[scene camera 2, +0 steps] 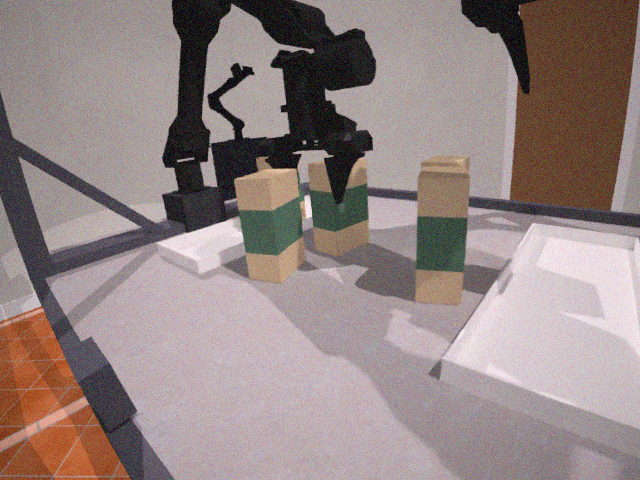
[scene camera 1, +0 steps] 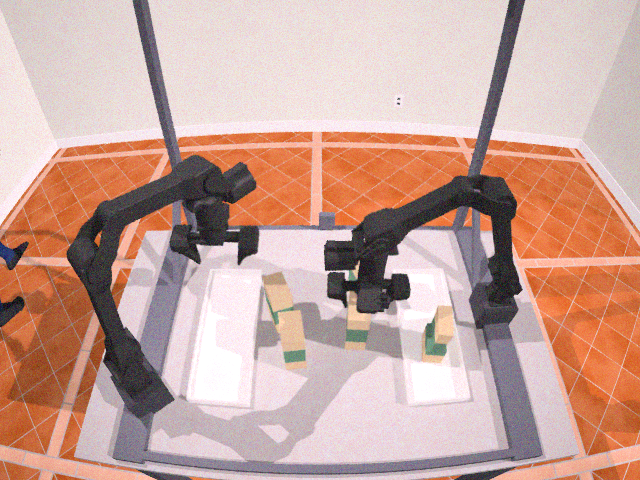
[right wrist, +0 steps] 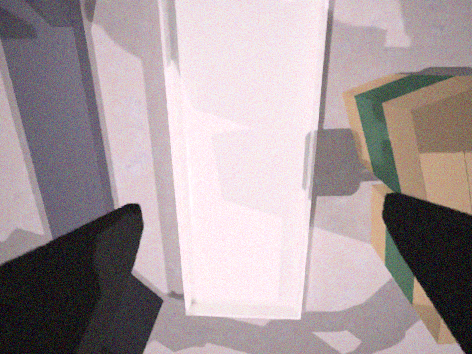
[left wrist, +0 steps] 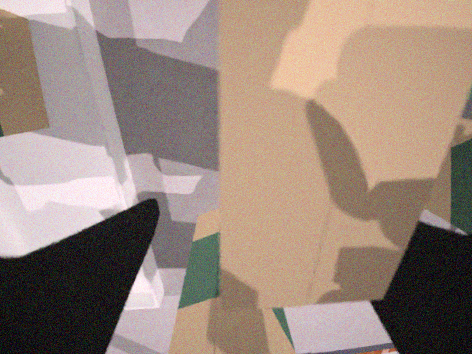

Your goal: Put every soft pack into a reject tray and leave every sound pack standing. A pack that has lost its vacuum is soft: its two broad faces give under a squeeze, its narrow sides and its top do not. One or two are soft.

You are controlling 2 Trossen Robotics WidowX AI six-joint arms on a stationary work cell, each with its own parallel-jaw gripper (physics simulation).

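Places are measured from the left arm's base along level axes (x left, y back, z up), in metres.
Pixels of known places: left gripper, fingertip midpoint: (scene camera 2: 316, 201); right gripper, fingertip midpoint: (scene camera 2: 584, 87) (scene camera 1: 219, 263) (right wrist: 262, 209); left arm's base, origin of the base link: (scene camera 2: 191, 190) (scene camera 1: 497, 296); right arm's base, origin of the base link: (scene camera 1: 135, 381).
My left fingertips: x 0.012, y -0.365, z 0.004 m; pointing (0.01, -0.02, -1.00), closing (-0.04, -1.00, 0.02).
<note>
Ahead of a thing's pixels: the offset from my left fingertips to its top centre.
Tan packs with green bands stand upright. One pack @[dy +0.173, dx +0.088, dz +0.060 m] (scene camera 1: 438, 330) (scene camera 2: 263, 164) (left wrist: 22, 75) stands in the picture-right tray @[dy +0.172, dx +0.038, dz -0.061 m] (scene camera 1: 439, 382) (scene camera 2: 206, 248) (left wrist: 50, 200). A middle pack @[dy -0.019, dx +0.035, dz +0.057 m] (scene camera 1: 357, 335) (scene camera 2: 338, 219) (left wrist: 280, 175) and a partly hidden pack @[dy +0.005, dx -0.088, dz +0.057 m] (scene camera 1: 353, 273) (scene camera 2: 268, 229) (left wrist: 200, 272) stand beside that tray. My left gripper (scene camera 1: 368, 290) (scene camera 2: 312, 192) (left wrist: 239, 202) is open at these two, fingertips below their tops; contact cannot be told. Two packs, one nearer (scene camera 1: 293, 335) (right wrist: 372, 125) and one farther (scene camera 1: 277, 291) (right wrist: 400, 270), stand close together. My right gripper (scene camera 1: 219, 259) (right wrist: 262, 209) is open and empty.
The picture-left tray @[dy -0.348, dx +0.028, dz -0.061 m] (scene camera 1: 222, 335) (scene camera 2: 542, 335) (right wrist: 245, 315) lies below my right gripper and has no pack in it. The grey frame posts (scene camera 1: 155, 77) (scene camera 1: 498, 77) rise at the table's far corners.
</note>
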